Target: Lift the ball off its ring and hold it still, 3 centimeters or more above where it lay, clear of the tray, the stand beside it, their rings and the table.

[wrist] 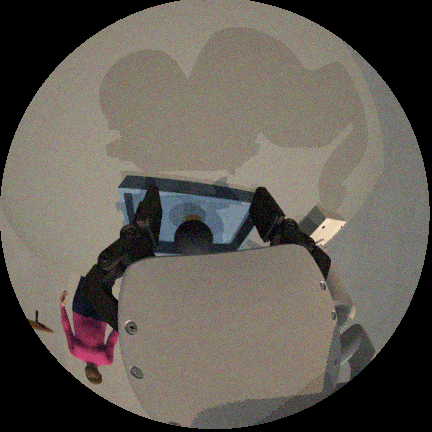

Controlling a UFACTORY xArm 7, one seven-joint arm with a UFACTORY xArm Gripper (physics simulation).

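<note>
The dark ball is inside the blue tray, near the tray's lower side in the wrist view. A small arc of its orange ring shows just above the ball; the rest of the ring is hidden by the ball. My gripper is open and empty, with its black fingers spread to either side of the ball in view. The ball appears below the line between the fingertips and a little nearer the left finger. How far the fingertips are above the tray is hard to tell. The stand and its ring are hidden behind the gripper body.
A white block with small dark holes is to the right of the tray, partly behind the right finger linkage. The grey table extends around the tray, with large arm shadows above it. A person in pink is at the lower left.
</note>
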